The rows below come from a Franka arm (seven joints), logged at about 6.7 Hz.
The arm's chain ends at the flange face. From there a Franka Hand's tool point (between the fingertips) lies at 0.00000 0.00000 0.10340 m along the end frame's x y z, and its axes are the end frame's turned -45 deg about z.
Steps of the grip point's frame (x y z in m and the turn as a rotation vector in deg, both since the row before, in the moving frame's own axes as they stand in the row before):
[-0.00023, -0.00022, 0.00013, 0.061, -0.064, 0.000]
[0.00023, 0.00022, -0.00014, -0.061, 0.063, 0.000]
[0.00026, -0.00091, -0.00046, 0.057, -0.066, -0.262]
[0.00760, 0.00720, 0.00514, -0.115, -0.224, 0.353]
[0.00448, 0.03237, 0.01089, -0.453, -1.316, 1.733]
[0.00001, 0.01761, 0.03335, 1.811, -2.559, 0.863]
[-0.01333, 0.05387, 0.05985, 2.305, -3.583, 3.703]
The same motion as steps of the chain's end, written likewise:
[-0.00016, 0.00000, 0.00013, -0.002, -0.088, 0.000]
[0.00016, 0.00000, -0.00014, 0.001, 0.088, 0.000]
[-0.00030, -0.00084, -0.00046, -0.006, -0.087, -0.262]
[0.01061, -0.00072, 0.00514, -0.240, -0.077, 0.353]
[0.02719, 0.01748, 0.01092, -1.251, -0.610, 1.733]
[0.01804, 0.01153, 0.03350, -0.529, -3.090, 0.863]
[0.03622, 0.04613, 0.06014, -0.904, -4.163, 3.703]

